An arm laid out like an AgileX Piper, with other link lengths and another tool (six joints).
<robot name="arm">
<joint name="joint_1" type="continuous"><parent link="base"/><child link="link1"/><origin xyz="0.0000 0.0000 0.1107"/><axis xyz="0 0 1"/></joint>
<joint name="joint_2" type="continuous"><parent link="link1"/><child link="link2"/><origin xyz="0.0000 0.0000 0.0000"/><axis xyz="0 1 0"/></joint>
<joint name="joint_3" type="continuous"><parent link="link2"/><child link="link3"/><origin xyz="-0.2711 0.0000 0.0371"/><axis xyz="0 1 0"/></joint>
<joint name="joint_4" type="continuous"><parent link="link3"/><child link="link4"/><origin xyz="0.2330 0.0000 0.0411"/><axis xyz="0.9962 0 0.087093"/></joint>
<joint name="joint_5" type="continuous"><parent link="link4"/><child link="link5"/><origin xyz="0.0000 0.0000 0.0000"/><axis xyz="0 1 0"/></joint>
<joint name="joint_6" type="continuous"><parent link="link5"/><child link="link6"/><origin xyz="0.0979 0.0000 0.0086"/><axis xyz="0.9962 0 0.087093"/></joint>
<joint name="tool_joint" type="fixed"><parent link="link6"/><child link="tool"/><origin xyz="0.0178 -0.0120 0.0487" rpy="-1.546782 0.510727 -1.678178"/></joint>
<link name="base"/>
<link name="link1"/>
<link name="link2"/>
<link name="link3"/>
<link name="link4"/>
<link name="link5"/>
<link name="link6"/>
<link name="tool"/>
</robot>
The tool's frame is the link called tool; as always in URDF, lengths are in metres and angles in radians. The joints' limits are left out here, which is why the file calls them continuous.
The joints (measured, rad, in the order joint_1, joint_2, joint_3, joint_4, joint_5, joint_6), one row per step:
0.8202 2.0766 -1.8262 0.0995 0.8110 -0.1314
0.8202 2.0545 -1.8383 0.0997 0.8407 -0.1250
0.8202 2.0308 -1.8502 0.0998 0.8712 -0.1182
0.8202 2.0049 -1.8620 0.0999 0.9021 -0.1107
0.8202 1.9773 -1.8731 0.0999 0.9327 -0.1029
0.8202 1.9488 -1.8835 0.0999 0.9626 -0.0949
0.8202 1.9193 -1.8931 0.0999 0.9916 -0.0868
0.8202 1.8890 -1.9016 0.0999 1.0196 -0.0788
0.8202 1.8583 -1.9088 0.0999 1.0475 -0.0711
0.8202 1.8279 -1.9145 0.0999 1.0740 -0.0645
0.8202 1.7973 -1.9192 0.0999 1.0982 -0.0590
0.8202 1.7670 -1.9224 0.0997 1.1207 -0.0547
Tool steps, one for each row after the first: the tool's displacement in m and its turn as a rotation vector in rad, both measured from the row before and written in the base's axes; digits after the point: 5 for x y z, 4 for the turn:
-0.00284 -0.00297 0.01209 0.0059 0.0002 -0.0024
-0.00329 -0.00347 0.01263 0.0064 -0.0001 -0.0026
-0.00380 -0.00408 0.01351 0.0078 -0.0010 -0.0031
-0.00430 -0.00466 0.01396 0.0087 -0.0018 -0.0033
-0.00471 -0.00513 0.01402 0.0094 -0.0024 -0.0035
-0.00514 -0.00562 0.01409 0.0102 -0.0031 -0.0036
-0.00555 -0.00608 0.01393 0.0106 -0.0036 -0.0036
-0.00595 -0.00649 0.01340 0.0099 -0.0033 -0.0033
-0.00617 -0.00668 0.01261 0.0092 -0.0036 -0.0026
-0.00639 -0.00688 0.01232 0.0099 -0.0051 -0.0019
-0.00652 -0.00699 0.01158 0.0092 -0.0058 -0.0012

